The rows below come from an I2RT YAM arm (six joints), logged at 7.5 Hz.
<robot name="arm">
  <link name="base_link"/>
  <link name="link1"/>
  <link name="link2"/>
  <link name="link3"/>
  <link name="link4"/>
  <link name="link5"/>
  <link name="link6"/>
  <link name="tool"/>
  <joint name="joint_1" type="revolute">
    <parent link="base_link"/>
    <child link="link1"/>
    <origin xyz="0 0 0.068" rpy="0 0 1.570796"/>
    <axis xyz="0 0 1"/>
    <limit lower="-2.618" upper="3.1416"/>
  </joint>
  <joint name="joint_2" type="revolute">
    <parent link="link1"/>
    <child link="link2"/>
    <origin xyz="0.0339 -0.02 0.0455" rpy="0 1.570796 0"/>
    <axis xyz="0 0 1"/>
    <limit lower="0" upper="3.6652"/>
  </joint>
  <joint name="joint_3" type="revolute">
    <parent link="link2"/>
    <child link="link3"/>
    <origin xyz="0 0.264 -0.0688" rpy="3.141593 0 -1.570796"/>
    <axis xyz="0 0 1"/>
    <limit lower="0" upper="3.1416"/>
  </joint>
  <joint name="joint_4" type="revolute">
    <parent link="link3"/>
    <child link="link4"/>
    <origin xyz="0.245 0.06 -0.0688" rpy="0 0 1.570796"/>
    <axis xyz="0 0 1"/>
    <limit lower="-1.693" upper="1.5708"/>
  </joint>
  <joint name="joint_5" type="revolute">
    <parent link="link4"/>
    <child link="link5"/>
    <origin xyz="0.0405 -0.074 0.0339" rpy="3.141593 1.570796 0"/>
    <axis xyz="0 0 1"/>
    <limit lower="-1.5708" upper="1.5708"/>
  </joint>
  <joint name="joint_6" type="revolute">
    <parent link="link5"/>
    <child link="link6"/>
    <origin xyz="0 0.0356 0.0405" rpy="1.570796 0 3.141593"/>
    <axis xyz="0 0 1"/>
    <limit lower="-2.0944" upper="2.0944"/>
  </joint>
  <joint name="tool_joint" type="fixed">
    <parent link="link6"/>
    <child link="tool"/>
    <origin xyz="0 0 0" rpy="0 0 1.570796"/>
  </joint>
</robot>
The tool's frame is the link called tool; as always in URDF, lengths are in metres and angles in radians.
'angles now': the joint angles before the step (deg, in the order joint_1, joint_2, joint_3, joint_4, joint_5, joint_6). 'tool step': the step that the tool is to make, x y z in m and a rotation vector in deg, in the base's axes. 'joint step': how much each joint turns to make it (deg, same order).
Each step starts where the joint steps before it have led.
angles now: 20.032, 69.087, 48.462, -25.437, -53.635, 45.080
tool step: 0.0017, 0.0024, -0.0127, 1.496, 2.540, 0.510
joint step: 0.237, 1.260, -2.295, 3.633, -1.830, 2.390
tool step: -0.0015, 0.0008, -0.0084, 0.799, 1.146, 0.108
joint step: 0.239, 0.132, -2.064, 2.719, -0.731, 1.594
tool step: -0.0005, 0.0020, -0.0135, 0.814, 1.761, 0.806
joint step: 0.378, 1.208, -2.402, 3.263, -1.289, 1.210
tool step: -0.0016, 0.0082, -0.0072, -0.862, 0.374, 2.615
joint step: 1.916, 1.667, -0.017, -0.492, 0.005, -1.789
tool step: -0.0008, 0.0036, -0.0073, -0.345, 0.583, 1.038
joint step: 0.834, 1.126, -0.718, 0.842, -0.070, -0.392
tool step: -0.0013, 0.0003, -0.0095, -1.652, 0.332, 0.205
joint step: 0.271, 1.015, -0.908, -0.330, 1.100, -1.529
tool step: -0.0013, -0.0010, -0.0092, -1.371, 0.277, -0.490
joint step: 0.008, 0.693, -1.327, 0.751, 1.205, -0.557
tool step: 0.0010, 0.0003, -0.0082, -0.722, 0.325, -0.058
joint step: 0.008, 1.355, -0.764, 1.150, 0.461, -0.463
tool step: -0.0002, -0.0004, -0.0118, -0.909, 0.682, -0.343
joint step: -0.012, 1.568, -1.490, 1.985, 0.643, -0.100
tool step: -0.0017, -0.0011, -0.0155, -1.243, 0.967, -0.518
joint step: 0.004, 1.944, -2.124, 2.686, 0.909, 0.008
